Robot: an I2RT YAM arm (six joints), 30 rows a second.
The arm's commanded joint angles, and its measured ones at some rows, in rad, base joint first. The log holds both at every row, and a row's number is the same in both.
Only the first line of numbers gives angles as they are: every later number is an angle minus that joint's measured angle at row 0.
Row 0, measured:
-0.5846 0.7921 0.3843 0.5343 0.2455 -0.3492
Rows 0 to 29, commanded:
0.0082 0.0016 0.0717 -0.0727 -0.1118 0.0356
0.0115 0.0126 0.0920 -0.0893 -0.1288 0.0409
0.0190 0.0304 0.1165 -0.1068 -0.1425 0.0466
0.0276 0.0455 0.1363 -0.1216 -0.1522 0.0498
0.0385 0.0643 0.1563 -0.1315 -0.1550 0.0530
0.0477 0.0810 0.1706 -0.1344 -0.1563 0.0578
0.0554 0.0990 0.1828 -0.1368 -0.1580 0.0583
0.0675 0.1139 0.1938 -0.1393 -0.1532 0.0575
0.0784 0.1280 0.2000 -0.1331 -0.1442 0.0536
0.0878 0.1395 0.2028 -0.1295 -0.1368 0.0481
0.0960 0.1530 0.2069 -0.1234 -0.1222 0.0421
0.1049 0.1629 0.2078 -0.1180 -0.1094 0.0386
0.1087 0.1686 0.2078 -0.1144 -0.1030 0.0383
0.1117 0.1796 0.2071 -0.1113 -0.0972 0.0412
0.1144 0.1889 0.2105 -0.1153 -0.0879 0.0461
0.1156 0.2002 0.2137 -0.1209 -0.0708 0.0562
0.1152 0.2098 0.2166 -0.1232 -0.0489 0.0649
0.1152 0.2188 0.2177 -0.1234 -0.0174 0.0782
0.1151 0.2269 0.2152 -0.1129 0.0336 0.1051
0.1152 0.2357 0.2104 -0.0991 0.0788 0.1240
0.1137 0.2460 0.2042 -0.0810 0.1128 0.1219
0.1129 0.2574 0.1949 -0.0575 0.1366 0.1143
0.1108 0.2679 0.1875 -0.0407 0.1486 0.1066
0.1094 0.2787 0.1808 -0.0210 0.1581 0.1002
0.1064 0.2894 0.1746 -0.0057 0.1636 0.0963
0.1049 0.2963 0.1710 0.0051 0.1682 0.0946
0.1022 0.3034 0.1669 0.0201 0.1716 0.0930
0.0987 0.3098 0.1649 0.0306 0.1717 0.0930
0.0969 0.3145 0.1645 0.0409 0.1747 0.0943
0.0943 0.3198 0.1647 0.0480 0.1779 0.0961
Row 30, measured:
0.1057 0.3155 0.1152 -0.0489 0.1255 0.0808
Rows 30 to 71, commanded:
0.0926 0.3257 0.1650 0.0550 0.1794 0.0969
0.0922 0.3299 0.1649 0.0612 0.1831 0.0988
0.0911 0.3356 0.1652 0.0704 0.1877 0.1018
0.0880 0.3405 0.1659 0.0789 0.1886 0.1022
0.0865 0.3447 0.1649 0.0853 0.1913 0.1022
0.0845 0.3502 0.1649 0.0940 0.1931 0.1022
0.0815 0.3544 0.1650 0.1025 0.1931 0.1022
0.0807 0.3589 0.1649 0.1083 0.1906 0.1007
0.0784 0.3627 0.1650 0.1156 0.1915 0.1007
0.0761 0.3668 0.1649 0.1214 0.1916 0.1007
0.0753 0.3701 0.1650 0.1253 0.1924 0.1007
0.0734 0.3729 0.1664 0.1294 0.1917 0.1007
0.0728 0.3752 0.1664 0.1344 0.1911 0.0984
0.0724 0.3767 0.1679 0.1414 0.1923 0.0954
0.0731 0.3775 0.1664 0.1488 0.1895 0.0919
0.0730 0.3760 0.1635 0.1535 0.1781 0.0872
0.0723 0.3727 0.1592 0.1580 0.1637 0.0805
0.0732 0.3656 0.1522 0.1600 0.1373 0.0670
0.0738 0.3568 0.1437 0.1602 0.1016 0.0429
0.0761 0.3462 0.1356 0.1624 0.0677 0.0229
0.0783 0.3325 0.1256 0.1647 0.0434 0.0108
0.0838 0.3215 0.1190 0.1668 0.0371 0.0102
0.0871 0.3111 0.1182 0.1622 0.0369 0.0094
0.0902 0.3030 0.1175 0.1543 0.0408 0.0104
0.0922 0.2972 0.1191 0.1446 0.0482 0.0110
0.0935 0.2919 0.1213 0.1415 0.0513 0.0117
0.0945 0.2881 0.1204 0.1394 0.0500 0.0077
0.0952 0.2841 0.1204 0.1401 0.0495 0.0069
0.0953 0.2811 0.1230 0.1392 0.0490 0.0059
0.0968 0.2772 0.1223 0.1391 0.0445 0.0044
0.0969 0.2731 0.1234 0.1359 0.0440 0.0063
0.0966 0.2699 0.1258 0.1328 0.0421 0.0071
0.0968 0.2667 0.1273 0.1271 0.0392 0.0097
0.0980 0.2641 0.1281 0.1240 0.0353 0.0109
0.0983 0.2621 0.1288 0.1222 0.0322 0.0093
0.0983 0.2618 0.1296 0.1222 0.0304 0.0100
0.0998 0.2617 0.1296 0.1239 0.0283 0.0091
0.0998 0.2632 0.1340 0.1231 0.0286 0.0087
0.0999 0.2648 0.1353 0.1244 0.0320 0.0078
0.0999 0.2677 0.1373 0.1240 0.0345 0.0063
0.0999 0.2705 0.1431 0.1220 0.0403 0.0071
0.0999 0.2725 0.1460 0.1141 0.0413 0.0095
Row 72, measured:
0.0935 0.2846 0.1149 0.0896 0.0393 0.0091
